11 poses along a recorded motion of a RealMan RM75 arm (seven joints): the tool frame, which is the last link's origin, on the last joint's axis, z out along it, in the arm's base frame.
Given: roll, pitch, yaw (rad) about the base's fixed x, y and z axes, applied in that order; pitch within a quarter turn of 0, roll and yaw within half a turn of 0; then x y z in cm.
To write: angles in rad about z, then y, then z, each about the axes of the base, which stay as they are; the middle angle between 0 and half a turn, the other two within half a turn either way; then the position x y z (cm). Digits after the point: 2 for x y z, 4 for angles.
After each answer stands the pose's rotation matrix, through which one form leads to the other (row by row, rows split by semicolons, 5 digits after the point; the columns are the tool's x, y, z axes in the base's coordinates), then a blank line. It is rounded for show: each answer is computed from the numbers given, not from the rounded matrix.
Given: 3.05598 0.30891 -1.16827 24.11 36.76 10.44
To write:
0.2618 2.8214 2.2485 24.11 36.76 10.44
0.37320 -0.90652 -0.19734; -0.87652 -0.41423 0.24520; -0.30402 0.08146 -0.94918

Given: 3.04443 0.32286 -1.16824 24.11 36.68 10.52
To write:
0.2822 2.8049 2.2714 24.11 36.68 10.52
0.37153 -0.90366 -0.21297; -0.87252 -0.41824 0.25253; -0.31728 0.09200 -0.94386

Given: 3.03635 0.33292 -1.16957 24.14 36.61 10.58
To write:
0.2949 2.7930 2.2847 24.14 36.61 10.58
0.36910 -0.90208 -0.22363; -0.87004 -0.41999 0.25816; -0.32680 0.09928 -0.93986

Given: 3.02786 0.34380 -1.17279 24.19 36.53 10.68
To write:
0.3070 2.7802 2.2955 24.19 36.53 10.68
0.36490 -0.90105 -0.23441; -0.86789 -0.42034 0.26473; -0.33707 0.10685 -0.93540

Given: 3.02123 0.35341 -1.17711 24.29 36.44 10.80
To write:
0.3147 2.7691 2.3007 24.29 36.44 10.80
0.35989 -0.90088 -0.24269; -0.86643 -0.41920 0.27125; -0.34610 0.11265 -0.93141

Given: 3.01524 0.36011 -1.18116 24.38 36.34 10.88
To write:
0.3230 2.7609 2.3064 24.38 36.34 10.88
0.35549 -0.90081 -0.24936; -0.86571 -0.41790 0.27550; -0.35238 0.11793 -0.92840

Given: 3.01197 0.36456 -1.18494 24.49 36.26 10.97
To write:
0.3266 2.7556 2.3072 24.49 36.26 10.97
0.35162 -0.90136 -0.25281; -0.86559 -0.41589 0.27891; -0.35654 0.12077 -0.92644

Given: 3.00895 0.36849 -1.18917 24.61 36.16 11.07
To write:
0.3300 2.7510 2.3072 24.61 36.16 11.07
0.34743 -0.90217 -0.25571; -0.86576 -0.41337 0.28210; -0.36021 0.12338 -0.92468

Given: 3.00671 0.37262 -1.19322 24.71 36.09 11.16
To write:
0.3313 2.7464 2.3052 24.71 36.09 11.16
0.34337 -0.90307 -0.25800; -0.86577 -0.41083 0.28576; -0.36406 0.12525 -0.92292

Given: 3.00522 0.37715 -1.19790 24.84 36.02 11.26
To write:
0.3306 2.7417 2.3004 24.84 36.02 11.26
0.33871 -0.90439 -0.25953; -0.86582 -0.40756 0.29025; -0.36827 0.12640 -0.92109

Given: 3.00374 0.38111 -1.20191 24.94 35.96 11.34
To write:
0.3304 2.7375 2.2967 24.94 35.96 11.34
0.33471 -0.90545 -0.26102; -0.86581 -0.40483 0.29409; -0.37195 0.12756 -0.91945

